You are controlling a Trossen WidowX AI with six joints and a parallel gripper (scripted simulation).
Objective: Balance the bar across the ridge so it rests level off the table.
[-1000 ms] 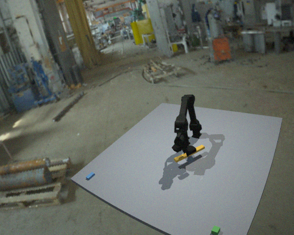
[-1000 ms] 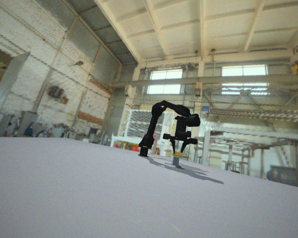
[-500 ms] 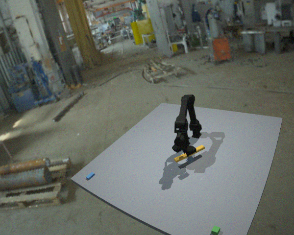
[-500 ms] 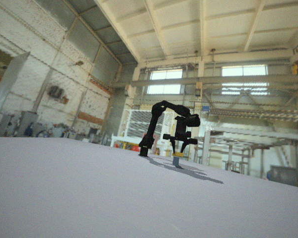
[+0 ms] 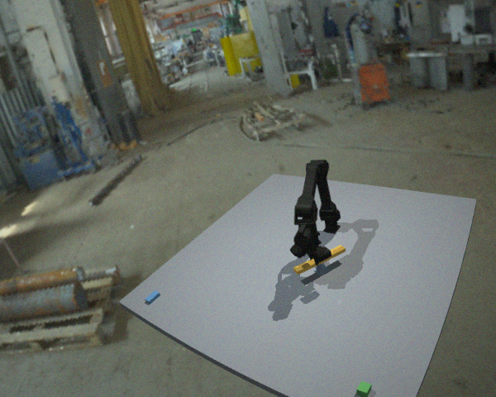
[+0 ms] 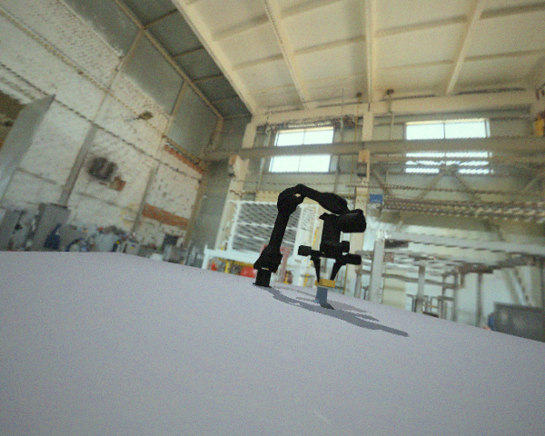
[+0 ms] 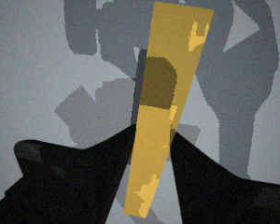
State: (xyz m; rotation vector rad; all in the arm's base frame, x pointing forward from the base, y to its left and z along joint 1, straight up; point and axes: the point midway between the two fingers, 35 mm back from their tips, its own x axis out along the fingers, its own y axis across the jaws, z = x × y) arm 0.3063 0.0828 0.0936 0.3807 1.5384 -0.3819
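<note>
The bar lies 20 mm behind my gripper tip and 10 mm to the left of it. From my gripper tip the other things lie so: green cube (430 mm ahead, 420 mm to the left, 40 mm below); then small blue block (580 mm to the right, 430 mm ahead, 50 mm below); then blue-grey ridge (30 mm below, 20 mm behind, 10 mm to the left).
</note>
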